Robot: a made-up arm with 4 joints. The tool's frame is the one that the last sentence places.
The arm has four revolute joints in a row. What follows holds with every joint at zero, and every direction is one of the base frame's.
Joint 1 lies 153.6 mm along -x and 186.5 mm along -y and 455.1 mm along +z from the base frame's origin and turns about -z.
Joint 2 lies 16.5 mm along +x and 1.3 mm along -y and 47.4 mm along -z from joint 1 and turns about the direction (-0.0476, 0.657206, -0.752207).
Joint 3 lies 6.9 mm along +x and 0.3 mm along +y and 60.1 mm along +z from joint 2 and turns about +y.
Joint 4 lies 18.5 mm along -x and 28.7 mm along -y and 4.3 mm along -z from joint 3 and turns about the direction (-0.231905, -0.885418, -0.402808).
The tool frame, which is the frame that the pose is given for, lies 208.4 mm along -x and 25.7 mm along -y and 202 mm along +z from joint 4; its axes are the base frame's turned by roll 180, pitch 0 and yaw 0 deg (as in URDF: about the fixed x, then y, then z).
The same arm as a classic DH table. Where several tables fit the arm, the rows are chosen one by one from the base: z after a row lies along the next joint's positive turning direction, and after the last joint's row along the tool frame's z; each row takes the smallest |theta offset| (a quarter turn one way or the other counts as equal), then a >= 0, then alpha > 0; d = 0 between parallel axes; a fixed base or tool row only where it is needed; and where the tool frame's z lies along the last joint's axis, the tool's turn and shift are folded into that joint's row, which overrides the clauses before.
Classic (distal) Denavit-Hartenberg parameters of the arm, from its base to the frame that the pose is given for. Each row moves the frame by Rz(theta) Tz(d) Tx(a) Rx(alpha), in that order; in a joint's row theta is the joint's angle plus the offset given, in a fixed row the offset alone. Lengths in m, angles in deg.
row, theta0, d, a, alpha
base (fixed), 50.53, 0, -0.2416, 180
joint 1, 46.38, -0.4049, 0.0164, 41.22
joint 2, 5.5, -0.0839, 0.0031, 48.91
joint 3, 26.31, 0.049, -0.0139, -152.3
joint 4, 33.03, 0.1127, -0.1951, 66.25
tool (fixed), -14.68, -0.2362, 0, 0

